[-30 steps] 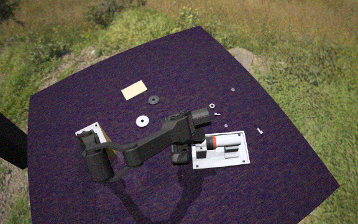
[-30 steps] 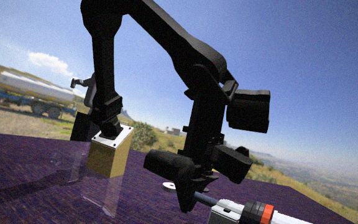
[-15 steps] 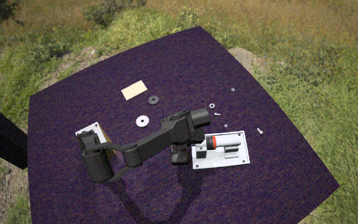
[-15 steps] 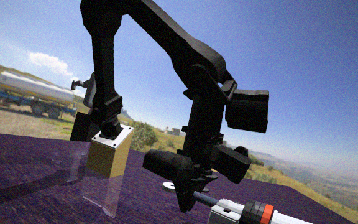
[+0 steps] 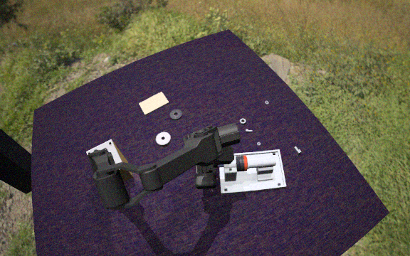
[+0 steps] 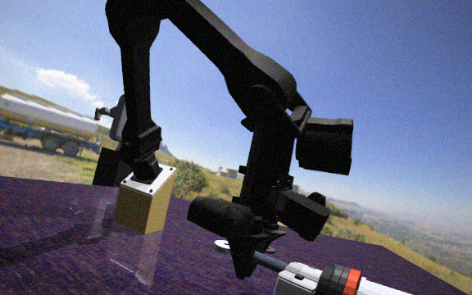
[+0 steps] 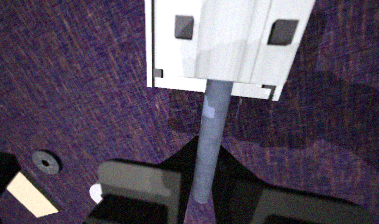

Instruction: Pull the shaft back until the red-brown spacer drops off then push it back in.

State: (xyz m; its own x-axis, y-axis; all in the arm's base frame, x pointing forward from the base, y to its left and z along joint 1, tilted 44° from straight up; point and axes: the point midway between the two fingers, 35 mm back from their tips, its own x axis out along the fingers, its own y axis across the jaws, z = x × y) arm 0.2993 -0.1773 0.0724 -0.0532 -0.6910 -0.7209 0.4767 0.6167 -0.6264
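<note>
Right now the shaft is 6 cm ahead of my gripper tip, 3 cm to the right of it and 3 cm above it. The rest, counted from my gripper tip: orange-red spacer 11 cm ahead, 6 cm to the right, 3 cm above; small screw 34 cm ahead, 11 cm to the right, 4 cm below; cream card 43 cm to the left, 4 cm below, 3 cm behind.
</note>
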